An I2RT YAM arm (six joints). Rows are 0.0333 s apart.
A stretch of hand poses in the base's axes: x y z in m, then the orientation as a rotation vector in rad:
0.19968 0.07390 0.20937 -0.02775 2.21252 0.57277
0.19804 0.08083 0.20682 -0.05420 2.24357 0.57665
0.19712 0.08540 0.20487 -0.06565 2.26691 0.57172
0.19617 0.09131 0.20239 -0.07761 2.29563 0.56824
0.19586 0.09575 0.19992 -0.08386 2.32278 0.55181
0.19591 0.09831 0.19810 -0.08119 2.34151 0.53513
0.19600 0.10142 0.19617 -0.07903 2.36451 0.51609
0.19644 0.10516 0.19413 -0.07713 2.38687 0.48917
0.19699 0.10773 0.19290 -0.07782 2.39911 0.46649
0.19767 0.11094 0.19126 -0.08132 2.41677 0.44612
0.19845 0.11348 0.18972 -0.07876 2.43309 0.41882
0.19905 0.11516 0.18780 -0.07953 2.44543 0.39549
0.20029 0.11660 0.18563 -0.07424 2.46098 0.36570
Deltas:
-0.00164 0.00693 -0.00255 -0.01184 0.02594 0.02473
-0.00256 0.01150 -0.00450 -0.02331 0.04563 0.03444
-0.00351 0.01741 -0.00698 -0.03481 0.07072 0.04581
-0.00382 0.02185 -0.00945 -0.05296 0.09316 0.04829
-0.00377 0.02441 -0.01127 -0.06679 0.10898 0.04330
-0.00368 0.02752 -0.01320 -0.08303 0.12858 0.03856
-0.00324 0.03126 -0.01524 -0.10450 0.14657 0.03122
-0.00269 0.03383 -0.01647 -0.12217 0.15519 0.02565
-0.00201 0.03704 -0.01811 -0.13994 0.16908 0.02375
-0.00123 0.03958 -0.01965 -0.16020 0.18192 0.01517
-0.00063 0.04126 -0.02157 -0.17815 0.19108 0.00967
0.00061 0.04270 -0.02374 -0.19896 0.20378 -0.00155

